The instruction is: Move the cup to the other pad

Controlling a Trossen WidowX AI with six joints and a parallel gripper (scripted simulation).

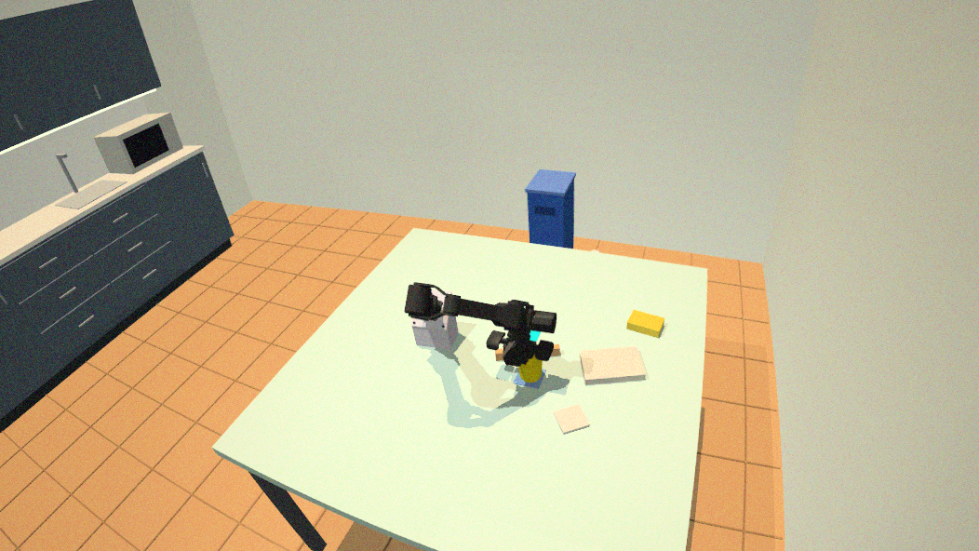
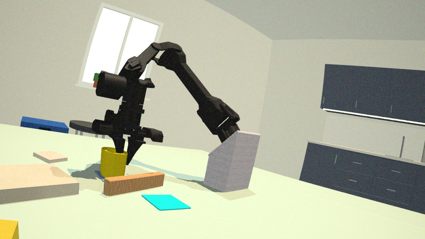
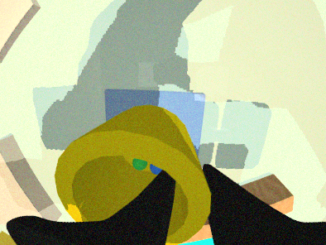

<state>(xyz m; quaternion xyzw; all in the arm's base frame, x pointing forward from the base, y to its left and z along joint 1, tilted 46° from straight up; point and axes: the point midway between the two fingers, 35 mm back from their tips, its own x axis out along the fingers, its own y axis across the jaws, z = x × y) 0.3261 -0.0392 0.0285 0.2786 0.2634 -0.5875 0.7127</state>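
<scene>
My gripper tip is now 50 mm past the cyan pad, 150 mm to the right of it and 50 mm above it. From my gripper tip the other things lie so: small beige tile (190 mm ahead, 120 mm to the right, 30 mm below); yellow cup (30 mm ahead); wooden block (10 mm behind, 80 mm to the left, 30 mm below).
</scene>
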